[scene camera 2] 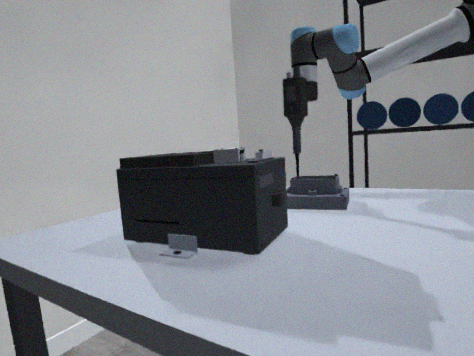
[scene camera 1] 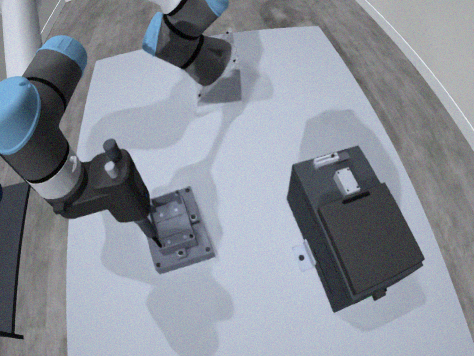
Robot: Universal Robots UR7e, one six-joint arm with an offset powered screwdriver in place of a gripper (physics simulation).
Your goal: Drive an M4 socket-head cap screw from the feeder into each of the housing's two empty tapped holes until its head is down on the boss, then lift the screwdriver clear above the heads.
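Note:
The screwdriver (scene camera 1: 160, 245) (scene camera 2: 298, 175) points down, with its thin bit at the near left corner of the grey housing (scene camera 1: 172, 226) (scene camera 2: 315, 185) in scene camera 1. In scene camera 2 the bit's end meets the line of the housing's top edge, at its left end. Whether it touches a boss or a screw head, and whether a screw is on the bit, is too small to tell. The housing sits on a grey base plate (scene camera 1: 198, 255) (scene camera 2: 325, 202). A dark spot shows at the housing's near right corner. The black screw feeder (scene camera 1: 370, 240) (scene camera 2: 195, 205) stands apart, right of the housing in scene camera 1.
A small metal bracket (scene camera 1: 301, 257) (scene camera 2: 183, 243) is at the feeder's side. A white block (scene camera 1: 346, 181) sits on the feeder's top. The arm's base (scene camera 1: 215, 60) stands at the back of the white table (scene camera 1: 250, 150) (scene camera 2: 350, 280). A rack (scene camera 2: 350, 150) with blue round things stands behind.

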